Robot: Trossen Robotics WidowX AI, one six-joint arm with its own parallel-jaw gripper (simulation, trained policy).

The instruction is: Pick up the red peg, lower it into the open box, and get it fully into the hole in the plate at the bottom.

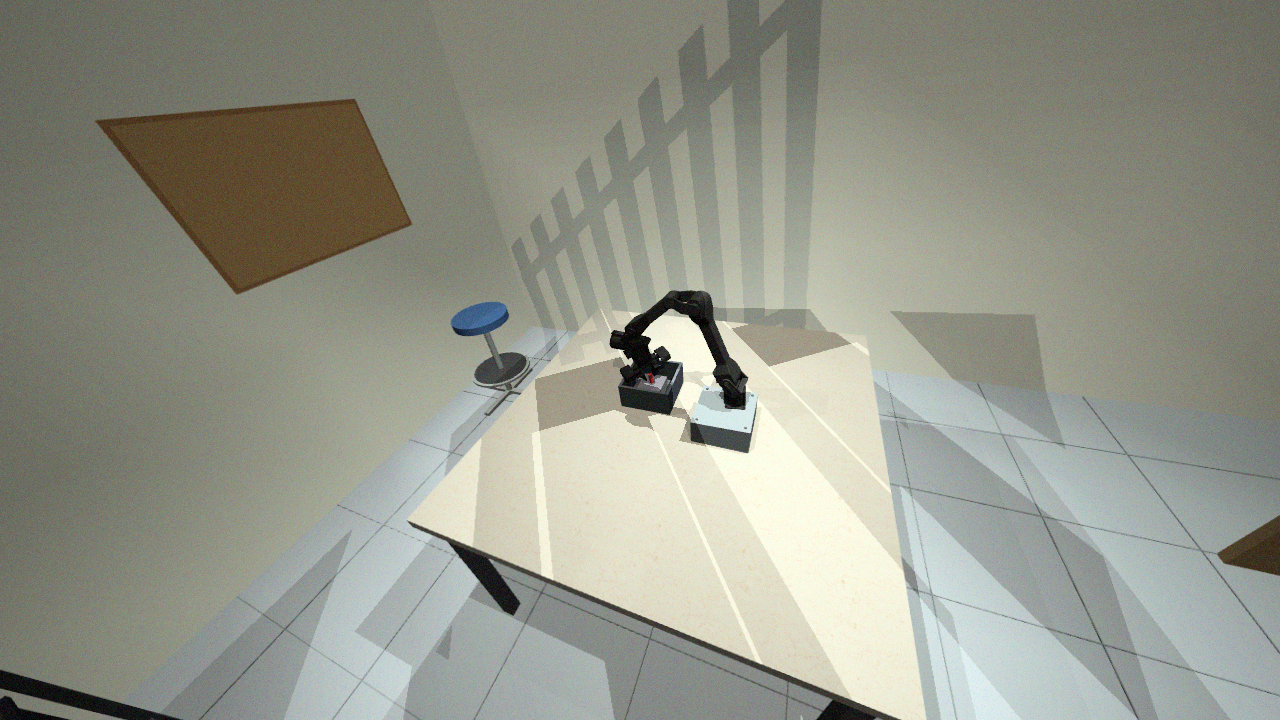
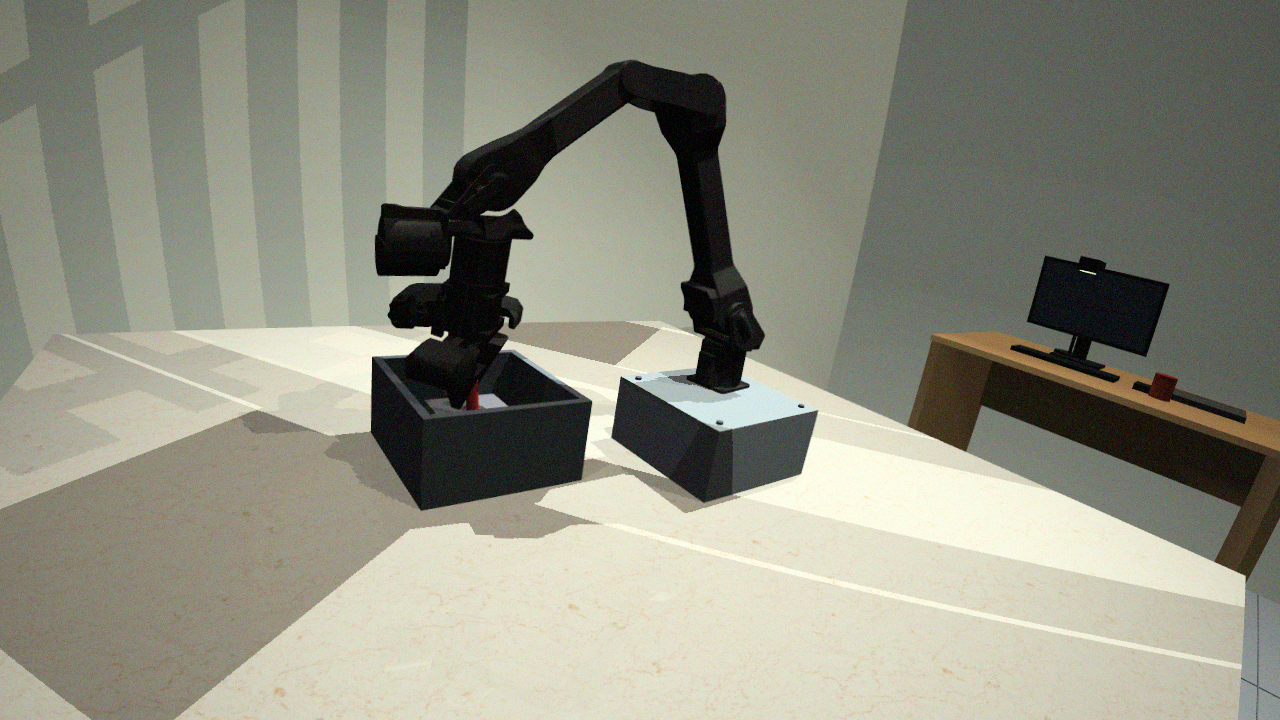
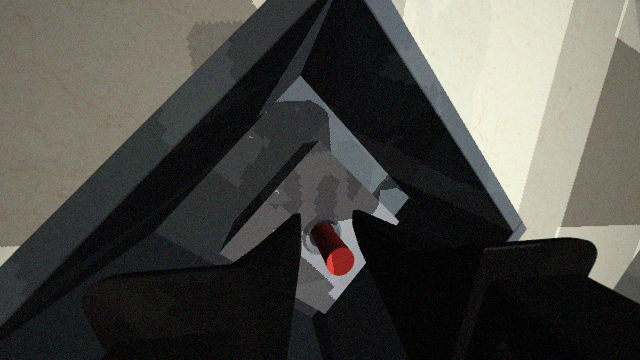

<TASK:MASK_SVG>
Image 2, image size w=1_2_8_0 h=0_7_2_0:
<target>my gripper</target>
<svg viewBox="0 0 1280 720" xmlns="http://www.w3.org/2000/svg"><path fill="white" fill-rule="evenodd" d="M505 279L499 284L479 286L458 280L450 273L449 279L442 284L414 283L407 286L389 304L390 311L388 312L388 317L391 319L392 326L396 328L413 329L415 326L432 326L431 335L442 338L444 333L448 332L448 336L444 341L429 338L413 349L405 357L404 372L407 378L446 390L450 406L454 409L461 409L477 380L479 384L507 342L509 336L498 332L504 325L505 318L503 317L509 318L508 325L512 329L515 329L521 321L523 307L517 298L506 296L509 292L510 283L505 282Z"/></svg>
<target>dark box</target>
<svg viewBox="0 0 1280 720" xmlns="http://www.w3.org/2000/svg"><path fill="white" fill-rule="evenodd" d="M592 401L512 349L500 350L478 384L478 395L493 393L508 406L429 414L424 408L424 400L448 398L446 390L407 378L404 372L405 357L407 355L372 356L371 434L420 510L426 511L438 507L463 504L480 499L485 500L506 494L510 495L582 480Z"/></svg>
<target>light plate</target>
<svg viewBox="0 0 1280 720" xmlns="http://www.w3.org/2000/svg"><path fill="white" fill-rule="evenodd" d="M424 400L424 408L429 414L466 411L466 400L460 410L452 408L448 398ZM478 395L478 409L508 406L493 393Z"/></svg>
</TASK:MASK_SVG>
